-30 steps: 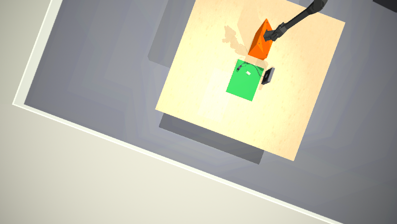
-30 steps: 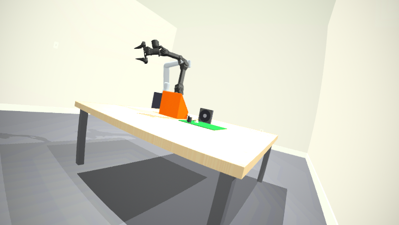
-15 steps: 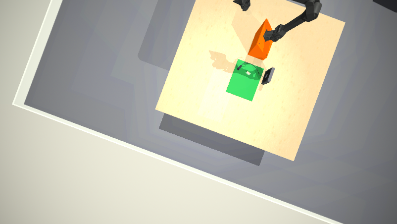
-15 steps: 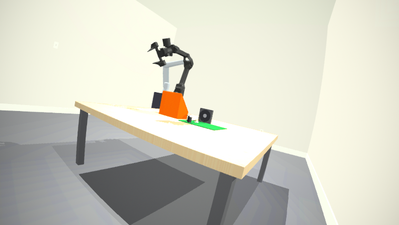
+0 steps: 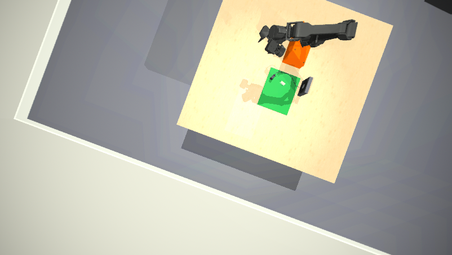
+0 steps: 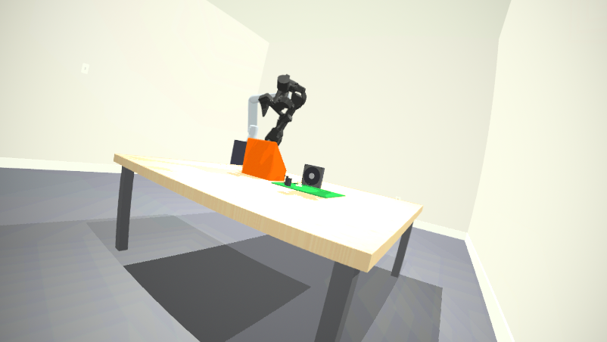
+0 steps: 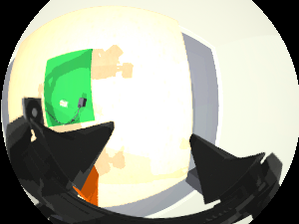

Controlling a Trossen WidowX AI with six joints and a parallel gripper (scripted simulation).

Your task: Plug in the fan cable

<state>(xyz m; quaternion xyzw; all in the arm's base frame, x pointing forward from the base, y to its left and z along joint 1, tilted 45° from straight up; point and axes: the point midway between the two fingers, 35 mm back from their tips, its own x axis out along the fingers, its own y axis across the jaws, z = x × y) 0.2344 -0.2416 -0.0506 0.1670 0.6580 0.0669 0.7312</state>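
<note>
Right now the dark fan cable plug is 40 mm ahead of my gripper tip, 160 mm to the left of it and 260 mm below it. Also, from my gripper tip: dark square fan (10 mm ahead, 400 mm to the left, 220 mm below); green board (110 mm ahead, 250 mm to the left, 290 mm below).
</note>
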